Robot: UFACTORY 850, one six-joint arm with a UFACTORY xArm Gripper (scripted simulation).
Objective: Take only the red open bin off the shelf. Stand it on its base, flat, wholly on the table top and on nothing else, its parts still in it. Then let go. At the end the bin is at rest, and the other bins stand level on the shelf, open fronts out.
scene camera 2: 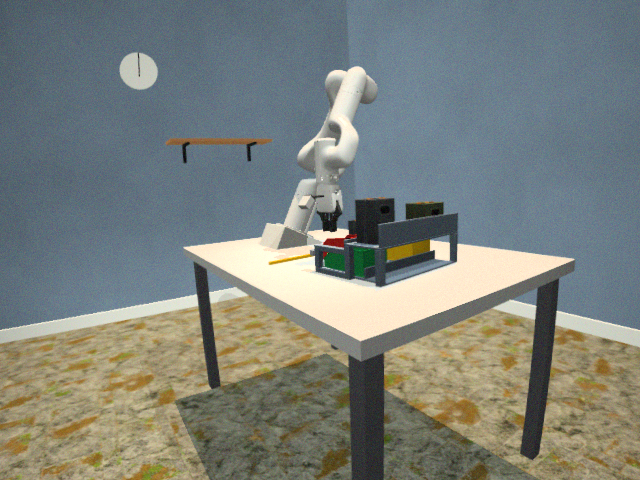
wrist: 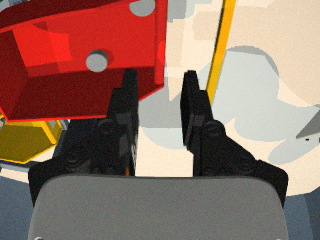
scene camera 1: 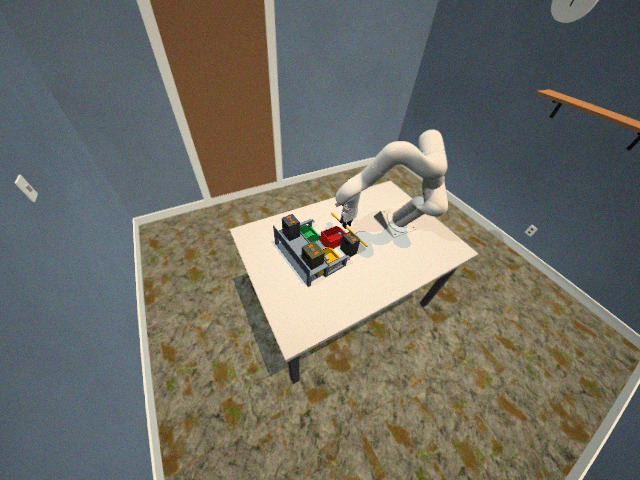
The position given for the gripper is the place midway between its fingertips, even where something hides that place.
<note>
In view: the gripper (scene camera 2: 329, 231), a red bin (wrist: 52, 82), a black box (wrist: 78, 129) and a green bin (scene camera 2: 363, 258).
The gripper also shows in the wrist view (wrist: 159, 85).
</note>
